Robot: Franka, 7 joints.
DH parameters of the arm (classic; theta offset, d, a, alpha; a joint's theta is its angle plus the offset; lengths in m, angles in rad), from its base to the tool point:
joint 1: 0 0.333 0 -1.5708
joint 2: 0 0 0 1.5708
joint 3: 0 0.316 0.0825 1.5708
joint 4: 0 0 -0.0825 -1.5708
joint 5: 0 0.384 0 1.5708
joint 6: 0 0 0.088 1.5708
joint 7: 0 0.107 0 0
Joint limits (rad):
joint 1: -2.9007..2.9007
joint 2: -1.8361..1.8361
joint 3: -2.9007..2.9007
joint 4: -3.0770..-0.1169
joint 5: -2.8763..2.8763
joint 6: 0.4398..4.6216
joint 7: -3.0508..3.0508
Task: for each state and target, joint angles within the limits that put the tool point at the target. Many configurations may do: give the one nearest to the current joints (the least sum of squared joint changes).
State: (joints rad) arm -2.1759 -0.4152 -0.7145 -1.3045 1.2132 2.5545 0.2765
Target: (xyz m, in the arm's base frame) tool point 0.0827 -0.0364 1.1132
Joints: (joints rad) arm -2.1566 -0.7888 0.1376 -1.2357 1.2213 2.3476 0.2765
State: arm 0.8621 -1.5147 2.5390 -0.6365 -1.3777 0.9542 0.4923
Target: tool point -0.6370 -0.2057 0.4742
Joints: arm 0.7268 -1.1896 2.3849 -0.6573 -1.3219 0.6148 0.4923
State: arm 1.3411 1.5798 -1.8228 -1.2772 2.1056 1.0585 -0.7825
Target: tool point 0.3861 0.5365 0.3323
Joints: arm 1.6931 1.5562 -1.8389 -1.4747 1.9658 0.7282 -0.7825
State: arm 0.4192 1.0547 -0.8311 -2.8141 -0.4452 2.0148 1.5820
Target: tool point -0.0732 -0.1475 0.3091
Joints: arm 0.4749 1.3674 -1.0555 -3.0770 -0.4322 1.3771 1.5820
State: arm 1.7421 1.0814 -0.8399 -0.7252 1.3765 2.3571 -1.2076
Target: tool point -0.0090 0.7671 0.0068
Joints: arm 1.8879 1.5320 -0.6274 -0.8502 1.3757 2.2961 -1.2076
